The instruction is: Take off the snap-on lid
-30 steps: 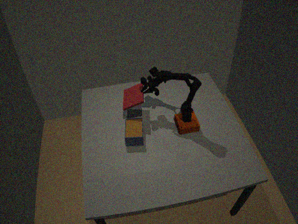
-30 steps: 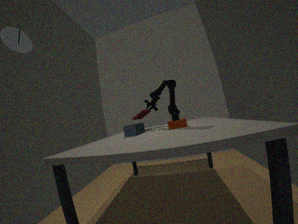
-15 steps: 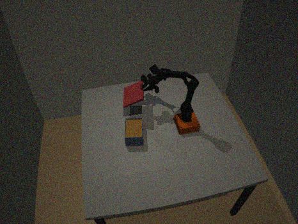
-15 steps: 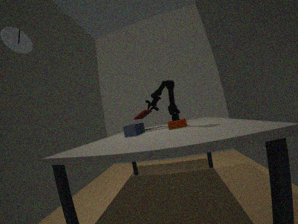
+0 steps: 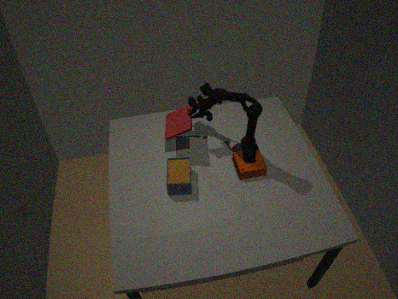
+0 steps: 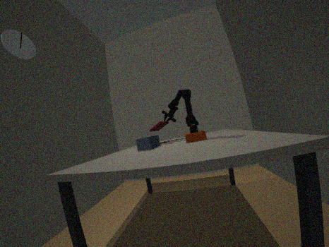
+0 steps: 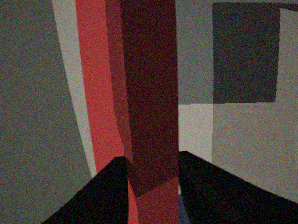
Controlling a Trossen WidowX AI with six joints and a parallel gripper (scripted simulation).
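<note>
My gripper tip is now 7 cm short of the lid, 3 cm above it and 1 cm to the left of it. The rest, counted from my gripper tip: storage box: 30 cm to the left, 18 cm below, 11 cm ahead.
</note>
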